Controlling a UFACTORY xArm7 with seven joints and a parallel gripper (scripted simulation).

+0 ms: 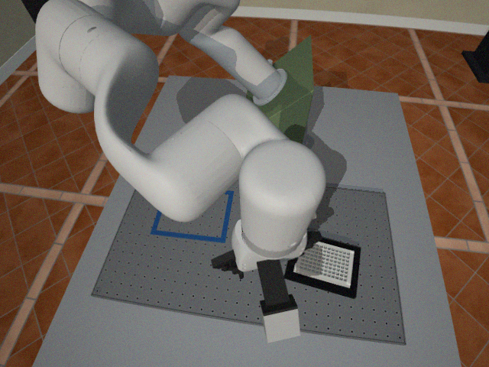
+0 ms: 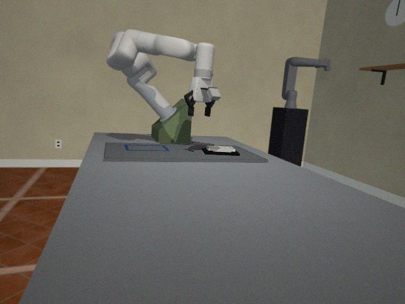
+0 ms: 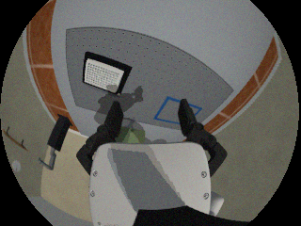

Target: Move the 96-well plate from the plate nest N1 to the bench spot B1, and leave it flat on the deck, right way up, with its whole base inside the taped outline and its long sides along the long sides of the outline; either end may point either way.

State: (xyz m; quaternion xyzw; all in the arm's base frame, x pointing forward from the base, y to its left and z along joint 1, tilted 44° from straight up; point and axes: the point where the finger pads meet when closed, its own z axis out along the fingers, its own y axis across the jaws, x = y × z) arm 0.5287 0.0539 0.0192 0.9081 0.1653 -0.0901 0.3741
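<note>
Right now the white 96-well plate is 16 cm below my hand, 14 cm to the left of it and 7 cm behind it. From my hand the other things lie so: black plate nest (18 cm below, 14 cm to the left, 7 cm behind).
</note>
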